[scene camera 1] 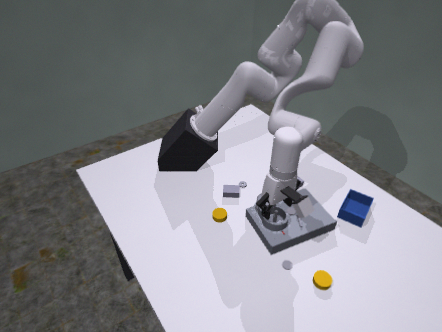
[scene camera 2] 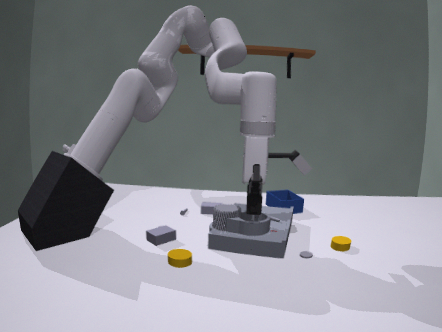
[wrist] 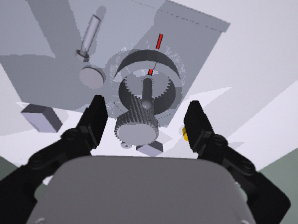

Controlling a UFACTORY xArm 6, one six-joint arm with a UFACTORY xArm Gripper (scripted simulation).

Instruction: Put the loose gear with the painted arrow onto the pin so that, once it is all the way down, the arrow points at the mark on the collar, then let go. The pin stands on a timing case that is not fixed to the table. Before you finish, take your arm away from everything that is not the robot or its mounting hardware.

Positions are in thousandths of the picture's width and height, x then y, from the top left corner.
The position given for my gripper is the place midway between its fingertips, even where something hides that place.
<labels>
my gripper: scene camera 1 626,634; scene camera 2 574,625; wrist 492,484
grey timing case: scene camera 1 626,715; scene camera 2 592,712; wrist 159,324
</labels>
